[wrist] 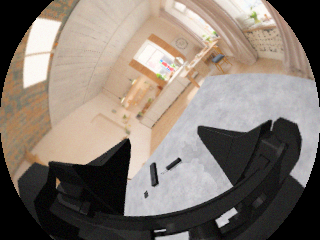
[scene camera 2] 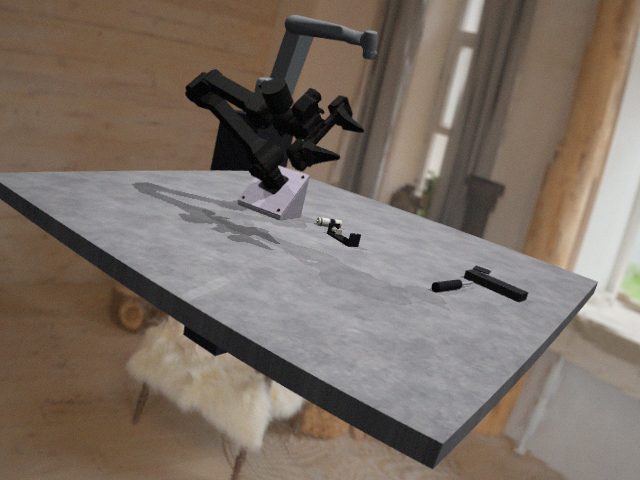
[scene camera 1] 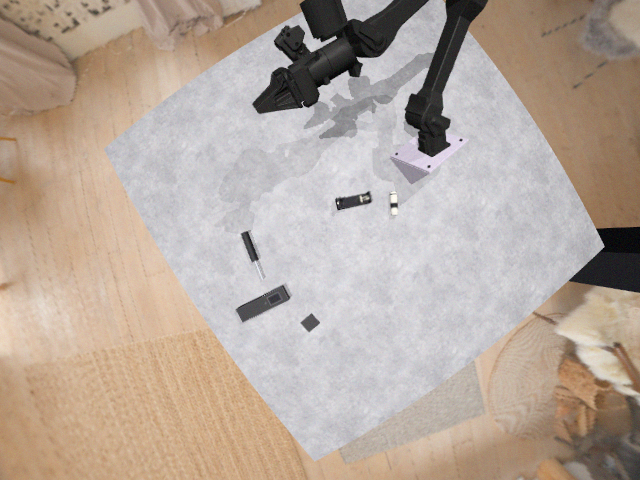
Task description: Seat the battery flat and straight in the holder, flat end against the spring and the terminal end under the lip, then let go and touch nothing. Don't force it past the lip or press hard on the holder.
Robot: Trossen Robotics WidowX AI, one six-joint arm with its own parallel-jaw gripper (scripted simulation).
Scene:
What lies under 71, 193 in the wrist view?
My gripper.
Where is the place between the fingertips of my gripper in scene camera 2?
351, 143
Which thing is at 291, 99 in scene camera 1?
My gripper.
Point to a black remote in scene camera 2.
477, 277

